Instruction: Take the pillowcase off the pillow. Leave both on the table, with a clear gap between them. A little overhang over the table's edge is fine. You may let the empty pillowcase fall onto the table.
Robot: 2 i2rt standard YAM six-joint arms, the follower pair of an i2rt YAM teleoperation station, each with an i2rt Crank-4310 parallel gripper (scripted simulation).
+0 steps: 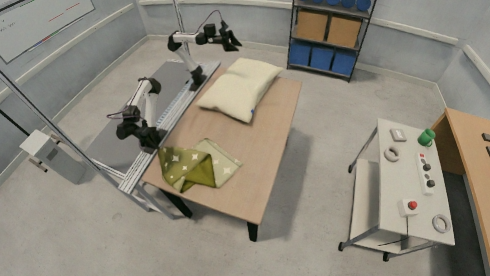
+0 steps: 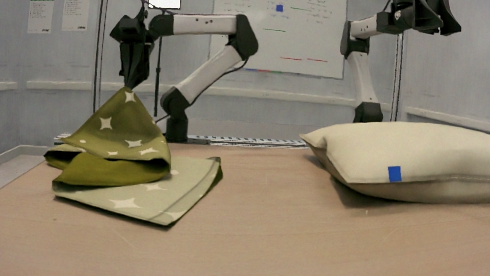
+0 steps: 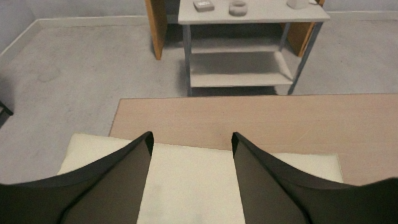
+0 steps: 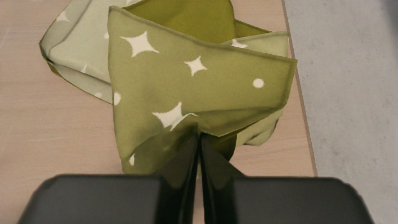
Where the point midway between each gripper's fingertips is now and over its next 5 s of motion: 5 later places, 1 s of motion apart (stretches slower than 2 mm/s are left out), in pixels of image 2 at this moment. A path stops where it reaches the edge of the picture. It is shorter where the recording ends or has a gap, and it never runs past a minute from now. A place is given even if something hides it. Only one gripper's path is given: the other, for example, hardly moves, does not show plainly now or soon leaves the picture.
My right gripper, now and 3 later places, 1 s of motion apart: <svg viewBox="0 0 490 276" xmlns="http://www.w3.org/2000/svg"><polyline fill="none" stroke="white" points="125,92 125,78 126,63 135,43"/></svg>
